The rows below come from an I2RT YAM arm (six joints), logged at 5 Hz.
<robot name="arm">
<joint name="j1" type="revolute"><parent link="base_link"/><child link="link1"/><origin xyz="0 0 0.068"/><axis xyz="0 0 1"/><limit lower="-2.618" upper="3.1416"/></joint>
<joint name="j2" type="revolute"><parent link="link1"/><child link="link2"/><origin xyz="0.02 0.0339 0.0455"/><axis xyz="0 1 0"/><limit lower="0" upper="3.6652"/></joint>
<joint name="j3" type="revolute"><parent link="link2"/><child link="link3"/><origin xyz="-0.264 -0.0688 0"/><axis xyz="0 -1 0"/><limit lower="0" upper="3.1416"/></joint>
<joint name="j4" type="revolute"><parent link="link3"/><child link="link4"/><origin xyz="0.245 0.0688 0.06"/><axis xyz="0 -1 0"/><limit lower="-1.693" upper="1.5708"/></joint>
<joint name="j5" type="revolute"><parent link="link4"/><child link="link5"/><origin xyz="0.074 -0.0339 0.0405"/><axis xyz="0 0 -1"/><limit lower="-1.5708" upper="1.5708"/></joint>
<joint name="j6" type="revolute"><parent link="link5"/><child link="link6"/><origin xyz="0.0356 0 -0.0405"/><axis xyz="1 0 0"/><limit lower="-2.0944" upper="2.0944"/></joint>
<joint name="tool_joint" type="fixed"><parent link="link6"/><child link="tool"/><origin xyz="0 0 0" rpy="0 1.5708 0"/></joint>
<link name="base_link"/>
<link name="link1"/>
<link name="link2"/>
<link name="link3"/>
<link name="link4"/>
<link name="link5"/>
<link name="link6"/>
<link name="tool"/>
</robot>
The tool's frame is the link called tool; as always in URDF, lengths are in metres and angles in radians.
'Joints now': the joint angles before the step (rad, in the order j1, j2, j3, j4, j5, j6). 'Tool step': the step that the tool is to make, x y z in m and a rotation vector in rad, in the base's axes. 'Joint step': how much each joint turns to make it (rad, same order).
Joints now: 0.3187, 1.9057, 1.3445, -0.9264, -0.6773, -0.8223
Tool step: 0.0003, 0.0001, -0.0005, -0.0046, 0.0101, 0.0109
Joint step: 0.0000, 0.0088, 0.0106, -0.0216, 0.0004, -0.0140
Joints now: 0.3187, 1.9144, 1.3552, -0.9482, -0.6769, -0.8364
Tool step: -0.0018, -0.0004, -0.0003, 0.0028, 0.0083, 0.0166
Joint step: 0.0000, 0.0012, 0.0002, -0.0192, -0.0061, -0.0209
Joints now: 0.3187, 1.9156, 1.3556, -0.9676, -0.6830, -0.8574
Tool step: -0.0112, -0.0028, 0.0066, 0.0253, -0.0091, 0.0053
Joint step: 0.0008, -0.0534, -0.0466, 0.0069, -0.0214, -0.0045
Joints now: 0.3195, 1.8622, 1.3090, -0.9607, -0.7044, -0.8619
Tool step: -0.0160, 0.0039, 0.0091, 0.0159, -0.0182, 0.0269
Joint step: 0.0259, -0.0659, -0.0480, 0.0042, -0.0091, -0.0006
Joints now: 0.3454, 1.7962, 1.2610, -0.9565, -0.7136, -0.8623
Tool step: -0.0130, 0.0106, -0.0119, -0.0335, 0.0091, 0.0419
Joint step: 0.0473, -0.0065, -0.0545, 0.0303, 0.0283, 0.0044
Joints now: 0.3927, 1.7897, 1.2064, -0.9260, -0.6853, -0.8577
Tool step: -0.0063, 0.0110, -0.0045, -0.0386, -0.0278, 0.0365
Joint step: 0.0434, -0.0016, -0.0171, 0.0282, 0.0469, 0.0047
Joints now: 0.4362, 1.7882, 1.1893, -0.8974, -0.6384, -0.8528
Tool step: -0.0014, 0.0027, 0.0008, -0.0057, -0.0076, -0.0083
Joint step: 0.0104, -0.0073, -0.0054, 0.0157, 0.0099, 0.0222
